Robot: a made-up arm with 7 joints. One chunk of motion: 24 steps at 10 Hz.
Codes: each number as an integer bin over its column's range. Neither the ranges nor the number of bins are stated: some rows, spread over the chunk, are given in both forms.
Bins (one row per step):
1: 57 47 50 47 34 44
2: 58 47 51 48 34 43
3: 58 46 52 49 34 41
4: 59 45 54 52 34 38
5: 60 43 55 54 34 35
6: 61 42 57 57 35 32
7: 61 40 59 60 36 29
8: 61 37 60 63 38 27
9: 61 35 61 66 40 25
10: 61 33 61 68 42 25
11: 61 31 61 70 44 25
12: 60 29 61 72 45 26
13: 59 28 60 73 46 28
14: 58 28 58 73 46 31
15: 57 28 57 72 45 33
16: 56 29 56 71 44 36
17: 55 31 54 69 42 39
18: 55 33 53 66 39 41
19: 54 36 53 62 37 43
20: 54 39 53 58 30 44
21: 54 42 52 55 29 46
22: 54 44 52 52 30 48
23: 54 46 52 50 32 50
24: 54 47 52 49 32 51
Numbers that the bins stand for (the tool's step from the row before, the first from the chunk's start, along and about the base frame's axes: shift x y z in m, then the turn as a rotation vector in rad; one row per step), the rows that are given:
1: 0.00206 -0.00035 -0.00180 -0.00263 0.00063 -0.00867
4: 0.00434 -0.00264 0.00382 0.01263 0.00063 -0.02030
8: 0.00663 -0.01177 0.01224 0.04618 0.00446 -0.04164
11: 0.00663 -0.01862 0.01365 0.06754 0.01022 -0.04552
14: 0.00320 -0.02204 0.00943 0.07669 0.01214 -0.03388
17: -0.00022 -0.01862 0.00382 0.06448 0.00830 -0.01836
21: -0.00136 -0.00606 0.00101 0.02178 -0.00417 -0.00479
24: -0.00136 -0.00035 0.00101 0.00347 -0.00129 0.00491
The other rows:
2: 0.00320 -0.00035 -0.00039 0.00042 0.00063 -0.01061
3: 0.00320 -0.00149 0.00101 0.00347 0.00063 -0.01448
5: 0.00548 -0.00492 0.00522 0.01873 0.00063 -0.02612
6: 0.00663 -0.00606 0.00803 0.02788 0.00159 -0.03194
7: 0.00663 -0.00834 0.01084 0.03703 0.00255 -0.03776
9: 0.00663 -0.01405 0.01365 0.05533 0.00638 -0.04552
10: 0.00663 -0.01633 0.01365 0.06143 0.00830 -0.04552
12: 0.00548 -0.02090 0.01365 0.07364 0.01118 -0.04358
13: 0.00434 -0.02204 0.01224 0.07669 0.01214 -0.03970
15: 0.00206 -0.02204 0.00803 0.07364 0.01118 -0.03000
16: 0.00092 -0.02090 0.00663 0.07059 0.01022 -0.02418
18: -0.00022 -0.01633 0.00241 0.05533 0.00542 -0.01448
19: -0.00136 -0.01291 0.00241 0.04313 0.00351 -0.01061
20: -0.00136 -0.00948 0.00241 0.03093 -0.00321 -0.00867
22: -0.00136 -0.00378 0.00101 0.01263 -0.00321 -0.00091
23: -0.00136 -0.00149 0.00101 0.00653 -0.00129 0.00297

